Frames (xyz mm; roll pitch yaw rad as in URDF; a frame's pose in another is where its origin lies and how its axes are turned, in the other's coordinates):
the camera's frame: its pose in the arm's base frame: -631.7 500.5 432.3 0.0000 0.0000 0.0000
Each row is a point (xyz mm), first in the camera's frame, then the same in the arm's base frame.
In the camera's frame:
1: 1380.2 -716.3 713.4
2: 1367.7 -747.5 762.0
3: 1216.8 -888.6 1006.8
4: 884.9 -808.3 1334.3
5: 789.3 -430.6 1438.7
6: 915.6 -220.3 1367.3
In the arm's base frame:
1: 748.5 -215.8 1145.7
2: 736.0 -247.0 1194.3
3: 585.1 -388.1 1439.1
4: 253.2 -307.8 1766.6
5: 157.6 69.9 1871.0
6: 283.9 280.2 1799.6

